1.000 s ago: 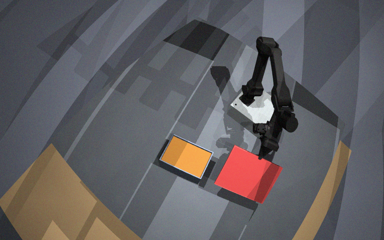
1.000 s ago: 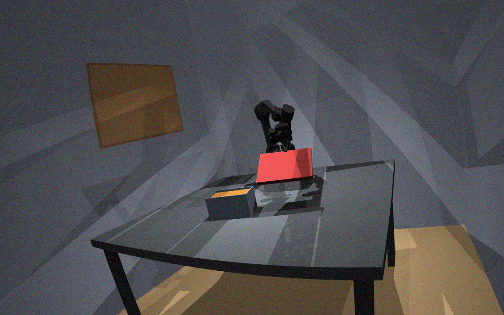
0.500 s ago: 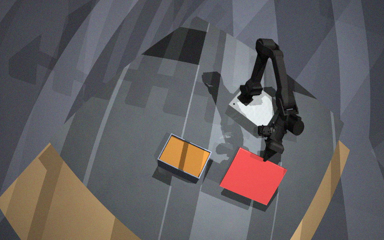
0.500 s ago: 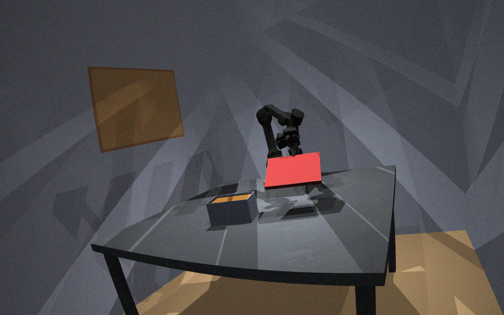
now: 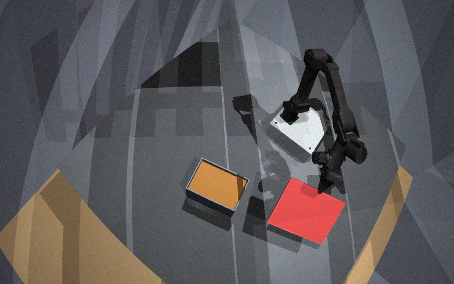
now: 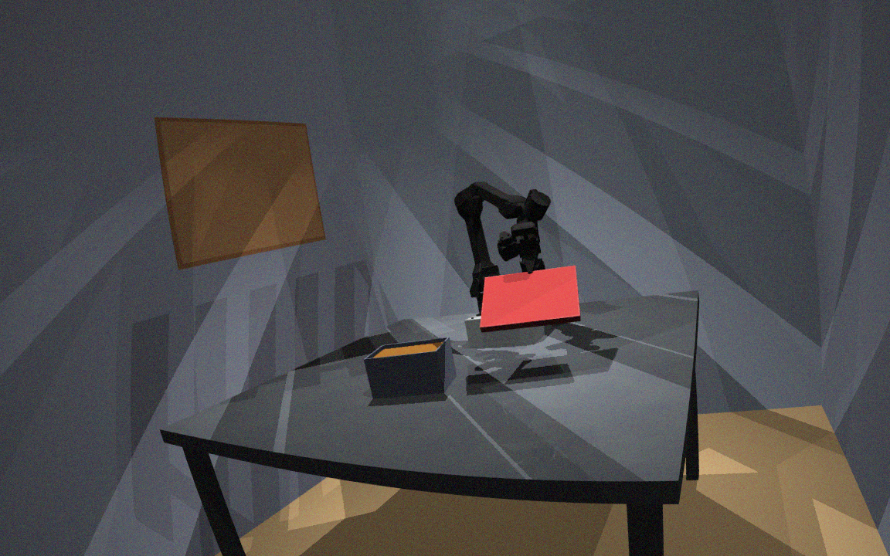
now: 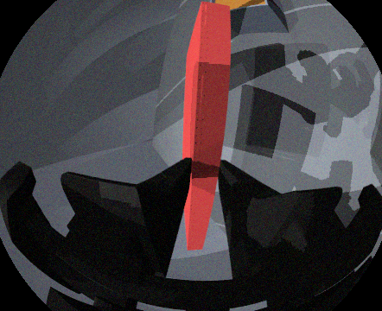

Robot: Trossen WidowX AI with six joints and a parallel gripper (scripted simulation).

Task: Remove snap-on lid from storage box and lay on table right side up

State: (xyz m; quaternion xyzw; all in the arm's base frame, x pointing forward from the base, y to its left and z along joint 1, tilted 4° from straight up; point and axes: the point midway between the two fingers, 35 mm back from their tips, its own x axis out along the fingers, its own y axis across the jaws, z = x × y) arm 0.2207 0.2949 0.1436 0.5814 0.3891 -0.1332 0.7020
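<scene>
Right now the red lid is 7 cm ahead of my gripper tip, 4 cm below it and 2 cm to the left of it. Round my gripper tip: storage box 28 cm to the right, 19 cm ahead, 18 cm below.
</scene>
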